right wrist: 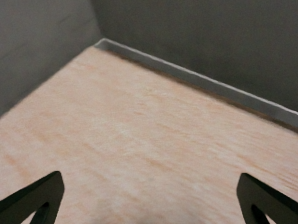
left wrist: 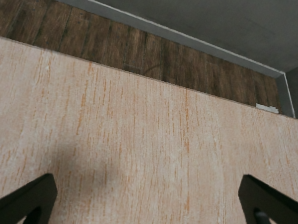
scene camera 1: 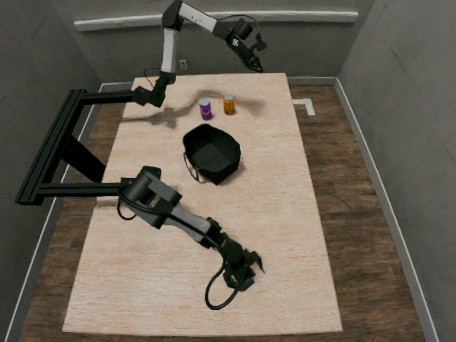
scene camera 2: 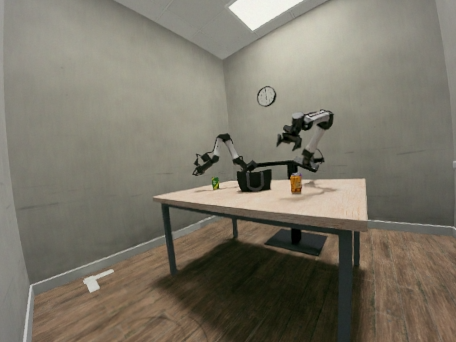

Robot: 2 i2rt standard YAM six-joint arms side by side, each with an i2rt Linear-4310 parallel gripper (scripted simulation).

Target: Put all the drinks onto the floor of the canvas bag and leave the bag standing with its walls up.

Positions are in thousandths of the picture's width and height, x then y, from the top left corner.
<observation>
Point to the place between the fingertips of my left gripper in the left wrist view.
495, 819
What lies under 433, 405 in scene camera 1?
A black canvas bag.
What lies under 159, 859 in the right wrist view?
My right gripper.
</observation>
